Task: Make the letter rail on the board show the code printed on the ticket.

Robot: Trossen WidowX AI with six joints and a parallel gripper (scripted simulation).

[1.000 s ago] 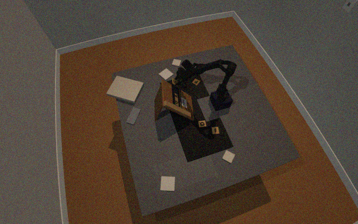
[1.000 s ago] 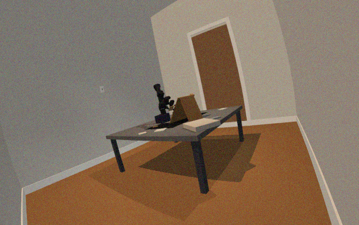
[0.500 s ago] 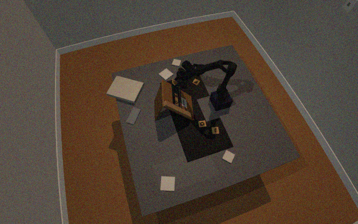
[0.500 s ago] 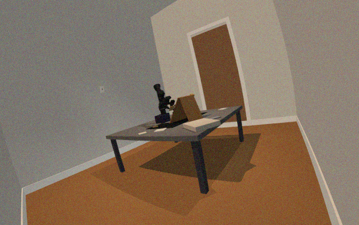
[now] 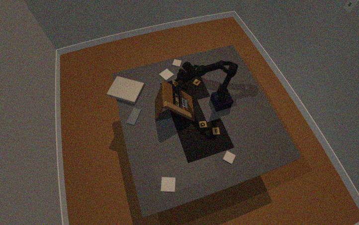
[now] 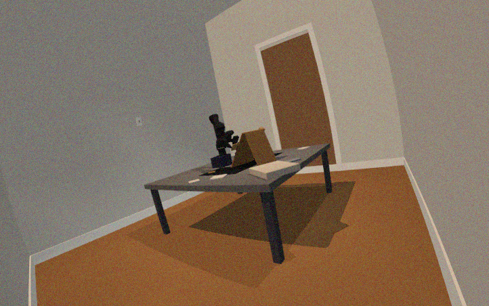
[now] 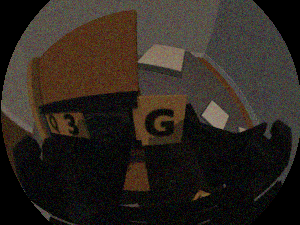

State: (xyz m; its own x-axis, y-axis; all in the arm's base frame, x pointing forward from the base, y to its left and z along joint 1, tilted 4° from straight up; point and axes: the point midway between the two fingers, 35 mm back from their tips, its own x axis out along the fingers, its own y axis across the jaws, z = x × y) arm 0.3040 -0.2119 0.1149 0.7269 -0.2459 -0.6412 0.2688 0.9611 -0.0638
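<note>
Right now the white ticket is 15 cm to the left of my gripper tip, 8 cm below it and 2 cm behind it. From my gripper tip the other things lie so: black mat 22 cm to the left, 17 cm below, 13 cm behind; grey slab 40 cm ahead, 17 cm below, 8 cm to the left; letter tile 23 cm behind, 17 cm below, 7 cm to the right.
</note>
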